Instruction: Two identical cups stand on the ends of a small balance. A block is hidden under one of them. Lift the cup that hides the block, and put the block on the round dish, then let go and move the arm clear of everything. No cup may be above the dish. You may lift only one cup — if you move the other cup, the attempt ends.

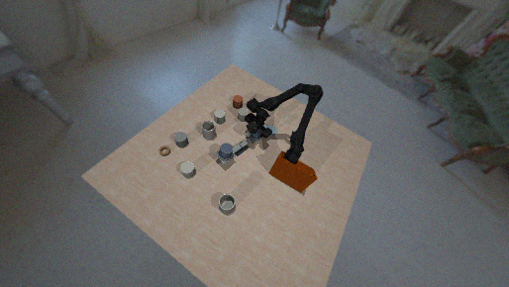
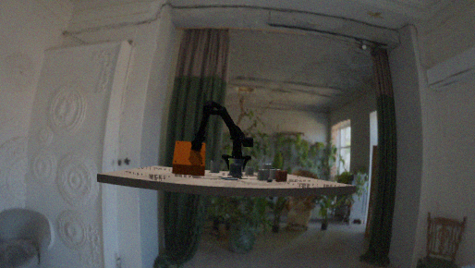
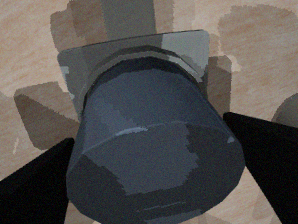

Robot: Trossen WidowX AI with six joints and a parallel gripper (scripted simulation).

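Right now the grey balance is 140 mm to the left of my gripper tip, 10 mm below it and 10 mm ahead of it. From my gripper tip the other things lie so: blue-grey cup (270 mm to the left, 60 mm above, 20 mm ahead); then red-brown cup (280 mm ahead, 110 mm to the right, 10 mm below).
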